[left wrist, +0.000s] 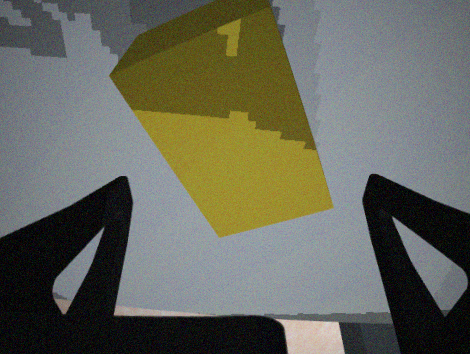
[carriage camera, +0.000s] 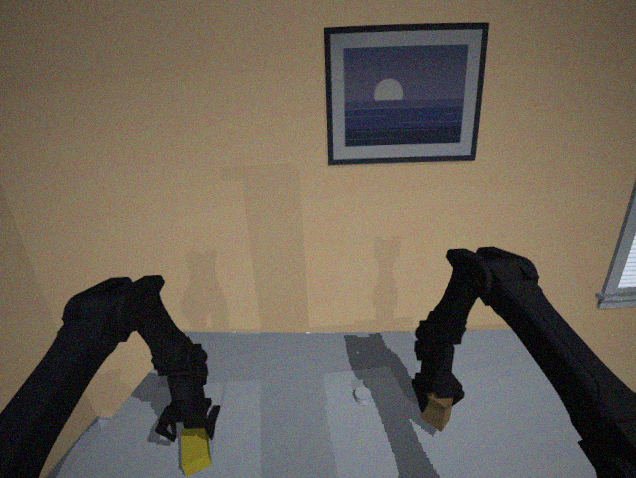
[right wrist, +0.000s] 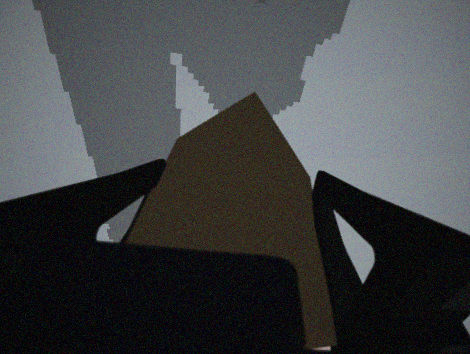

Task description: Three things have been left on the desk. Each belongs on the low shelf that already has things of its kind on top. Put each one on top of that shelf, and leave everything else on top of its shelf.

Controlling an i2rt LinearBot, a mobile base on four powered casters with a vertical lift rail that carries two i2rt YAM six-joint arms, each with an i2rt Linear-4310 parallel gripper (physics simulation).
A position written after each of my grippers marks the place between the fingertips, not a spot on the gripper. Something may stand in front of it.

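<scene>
Through the carriage camera I see my left gripper (carriage camera: 193,439) and my right gripper (carriage camera: 434,409), along with a brown block (carriage camera: 438,410), a grey desk (carriage camera: 285,397) and a framed moon picture (carriage camera: 400,93). The left wrist view gives me a yellow block (left wrist: 216,94), and there I find my left gripper (left wrist: 249,188) again, as well as the grey desk (left wrist: 378,91). In the right wrist view, my right gripper (right wrist: 240,176) appears together with the grey desk (right wrist: 370,99).
</scene>
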